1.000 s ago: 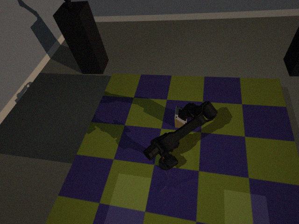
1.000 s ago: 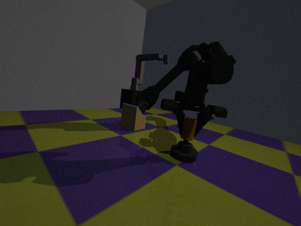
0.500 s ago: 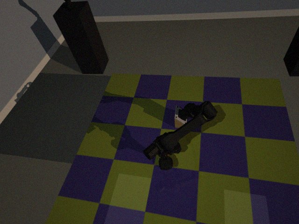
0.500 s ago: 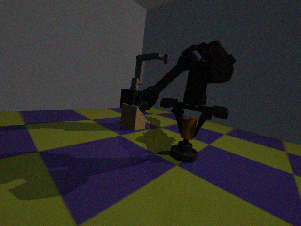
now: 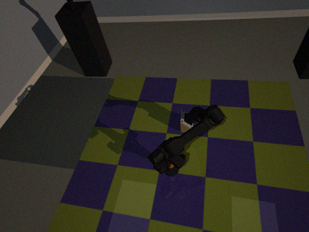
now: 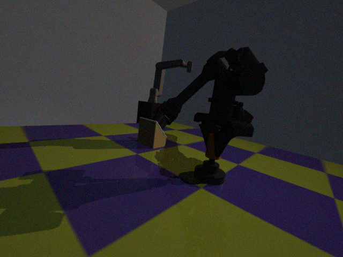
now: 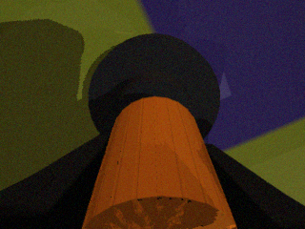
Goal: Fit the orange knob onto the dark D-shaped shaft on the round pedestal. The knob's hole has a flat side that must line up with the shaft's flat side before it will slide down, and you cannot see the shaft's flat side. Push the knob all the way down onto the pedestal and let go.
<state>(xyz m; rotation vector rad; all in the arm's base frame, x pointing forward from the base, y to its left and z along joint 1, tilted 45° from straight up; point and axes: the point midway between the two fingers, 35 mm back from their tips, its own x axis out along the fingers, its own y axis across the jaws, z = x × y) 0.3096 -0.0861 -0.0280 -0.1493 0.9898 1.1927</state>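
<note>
The orange knob lies 20 mm above my gripper tip. Also, from my gripper tip: dark pedestal (40 mm below).
</note>
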